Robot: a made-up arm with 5 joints. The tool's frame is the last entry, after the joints.
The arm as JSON. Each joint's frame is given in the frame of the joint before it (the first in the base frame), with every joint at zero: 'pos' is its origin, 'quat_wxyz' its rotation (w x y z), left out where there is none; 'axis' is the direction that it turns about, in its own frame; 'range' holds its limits. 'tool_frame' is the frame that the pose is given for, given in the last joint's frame.
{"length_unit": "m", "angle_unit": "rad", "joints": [
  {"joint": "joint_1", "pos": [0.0, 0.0, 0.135], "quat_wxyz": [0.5, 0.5, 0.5, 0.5], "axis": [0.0, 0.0, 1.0], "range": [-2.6, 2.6]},
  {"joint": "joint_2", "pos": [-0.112, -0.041, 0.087], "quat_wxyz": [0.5, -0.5, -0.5, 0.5], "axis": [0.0, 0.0, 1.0], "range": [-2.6, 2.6]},
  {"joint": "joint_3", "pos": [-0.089, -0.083, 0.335], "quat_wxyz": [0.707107, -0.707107, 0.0, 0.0], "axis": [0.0, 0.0, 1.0], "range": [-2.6, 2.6]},
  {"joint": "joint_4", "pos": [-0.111, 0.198, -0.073], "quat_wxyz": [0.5, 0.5, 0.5, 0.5], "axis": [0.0, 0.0, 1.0], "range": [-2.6, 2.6]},
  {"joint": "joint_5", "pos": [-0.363, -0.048, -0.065], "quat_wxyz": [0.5, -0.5, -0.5, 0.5], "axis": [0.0, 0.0, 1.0], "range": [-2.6, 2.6]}
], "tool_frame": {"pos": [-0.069, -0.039, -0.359], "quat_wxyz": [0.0, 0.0, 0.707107, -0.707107]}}
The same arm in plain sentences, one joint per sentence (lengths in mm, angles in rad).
The arm has five revolute joints in a row. What follows holds with every joint at zero, and every direction is one of the base frame's. The first joint is mounted 135.0 mm along +z from the base frame's origin and turns about +x, from -2.6000 to 2.6000 rad. The second joint is mounted 87.0 mm along +x and 112.0 mm along -y and 41.0 mm along -z from the first joint and turns about -y, from -2.6000 to 2.6000 rad. The third joint is mounted 83.0 mm along +x and 335.0 mm along -y and 89.0 mm along -z from the second joint and turns about -x, from -2.6000 to 2.6000 rad. The fourth joint is mounted 73.0 mm along +x and 198.0 mm along +y and 111.0 mm along -z from the third joint and turns about +z, from -2.6000 to 2.6000 rad. The fifth joint is mounted 48.0 mm along +x and 363.0 mm along -y and 65.0 mm along -z from the fourth joint and turns about -y, from -2.6000 to 2.6000 rad. The tool frame, which is the frame that the pose is given for, is mounted 69.0 mm along +x and 359.0 mm along +y and 39.0 mm along +z from the fifth joint; its axes are parallel to the base frame's.
